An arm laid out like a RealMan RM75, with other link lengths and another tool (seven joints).
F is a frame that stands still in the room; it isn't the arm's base.
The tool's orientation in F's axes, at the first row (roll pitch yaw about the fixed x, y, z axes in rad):
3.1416 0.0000 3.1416
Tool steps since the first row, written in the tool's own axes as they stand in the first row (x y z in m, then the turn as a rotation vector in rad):
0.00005 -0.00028 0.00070 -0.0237 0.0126 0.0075
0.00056 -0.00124 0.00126 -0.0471 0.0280 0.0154
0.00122 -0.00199 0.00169 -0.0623 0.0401 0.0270
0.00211 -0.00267 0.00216 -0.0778 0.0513 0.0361
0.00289 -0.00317 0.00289 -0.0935 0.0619 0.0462
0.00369 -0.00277 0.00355 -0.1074 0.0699 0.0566
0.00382 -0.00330 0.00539 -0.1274 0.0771 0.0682
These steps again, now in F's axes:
-0.00005 -0.00028 -0.00070 0.0237 0.0126 -0.0075
-0.00056 -0.00124 -0.00126 0.0471 0.0280 -0.0154
-0.00122 -0.00199 -0.00169 0.0623 0.0401 -0.0270
-0.00211 -0.00267 -0.00216 0.0778 0.0513 -0.0361
-0.00289 -0.00317 -0.00289 0.0935 0.0619 -0.0462
-0.00369 -0.00277 -0.00355 0.1074 0.0699 -0.0566
-0.00382 -0.00330 -0.00539 0.1274 0.0771 -0.0682

